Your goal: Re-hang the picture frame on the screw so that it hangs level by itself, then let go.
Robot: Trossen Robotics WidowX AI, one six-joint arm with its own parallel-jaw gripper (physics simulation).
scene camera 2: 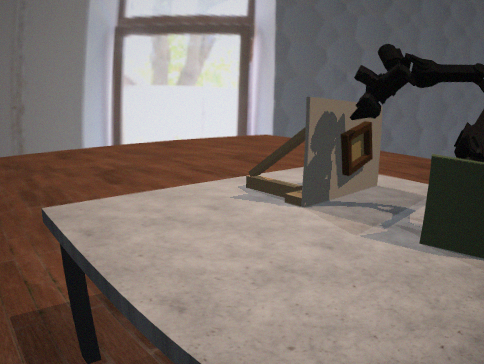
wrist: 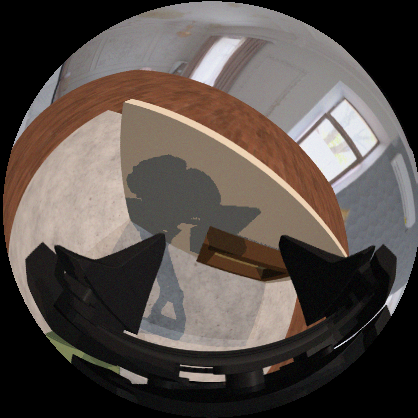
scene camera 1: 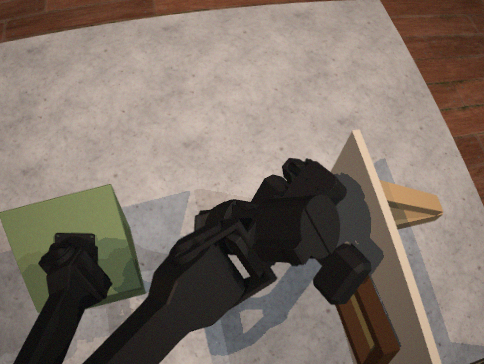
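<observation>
The brown picture frame (scene camera 1: pixel 382 320) (scene camera 2: pixel 361 164) (wrist: pixel 235 246) is on the front of the upright beige board (scene camera 1: pixel 356 157) (scene camera 2: pixel 370 175) (wrist: pixel 165 135). In scene camera 2 it is tilted, its right side higher than its left. My gripper (scene camera 1: pixel 332 227) (scene camera 2: pixel 357 115) (wrist: pixel 224 241) is open with nothing between its fingers. It is in front of the board, above the picture frame. In the wrist view the frame's right end is close to the right finger or partly behind it. The screw does not show, and contact between finger and frame cannot be told.
A wooden brace (scene camera 1: pixel 410 197) (scene camera 2: pixel 277 152) props the board from behind. A green block (scene camera 1: pixel 75 215) (scene camera 2: pixel 452 205) (wrist: pixel 65 350) stands on the grey table (scene camera 1: pixel 175 100) (scene camera 2: pixel 200 270) (wrist: pixel 75 170), near the arm's base side. The arm's shadow falls on the board and the table.
</observation>
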